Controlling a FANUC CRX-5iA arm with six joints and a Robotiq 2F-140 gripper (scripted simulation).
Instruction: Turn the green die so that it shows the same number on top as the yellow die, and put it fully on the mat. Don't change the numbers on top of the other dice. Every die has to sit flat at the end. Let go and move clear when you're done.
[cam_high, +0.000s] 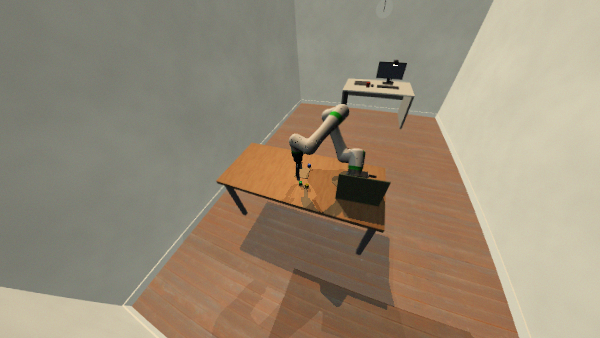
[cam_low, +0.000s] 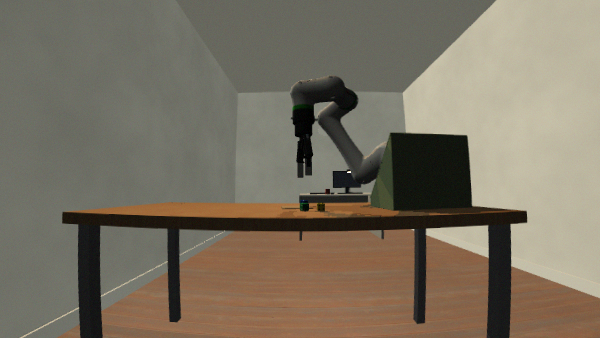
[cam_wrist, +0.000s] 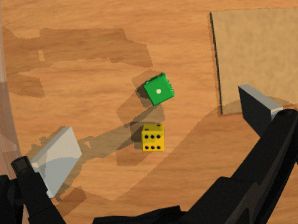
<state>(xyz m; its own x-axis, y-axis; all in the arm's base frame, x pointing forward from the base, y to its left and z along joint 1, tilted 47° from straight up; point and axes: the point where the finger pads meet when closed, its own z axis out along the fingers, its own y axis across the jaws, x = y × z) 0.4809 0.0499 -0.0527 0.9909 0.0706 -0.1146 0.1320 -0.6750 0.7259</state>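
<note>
Now: the green die 140 mm below my hand. Round my hand: blue die (260 mm to the right, 140 mm below, 20 mm behind); yellow die (140 mm below, 70 mm behind, 20 mm to the left); pale mat (150 mm to the right, 150 mm below, 20 mm ahead).
</note>
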